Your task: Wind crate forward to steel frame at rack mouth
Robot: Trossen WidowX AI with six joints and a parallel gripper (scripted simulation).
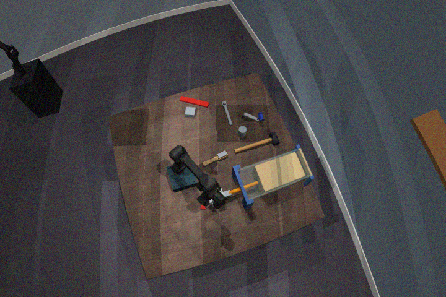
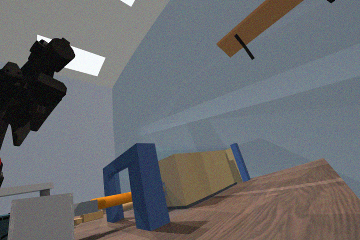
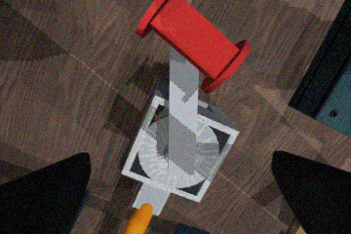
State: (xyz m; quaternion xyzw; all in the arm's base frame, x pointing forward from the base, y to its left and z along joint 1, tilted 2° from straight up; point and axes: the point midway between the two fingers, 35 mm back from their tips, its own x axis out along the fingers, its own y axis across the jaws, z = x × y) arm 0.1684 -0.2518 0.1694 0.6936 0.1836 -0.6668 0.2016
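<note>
The red-knobbed winch handle lies 20 mm behind my gripper tip and 90 mm below it. Also, from my gripper tip: blue steel frame: 200 mm ahead, 50 mm to the left, 90 mm below; then red knob: 50 mm behind, 20 mm to the right, 60 mm below; then grey winch: 30 mm ahead, 20 mm to the left, 170 mm below.
</note>
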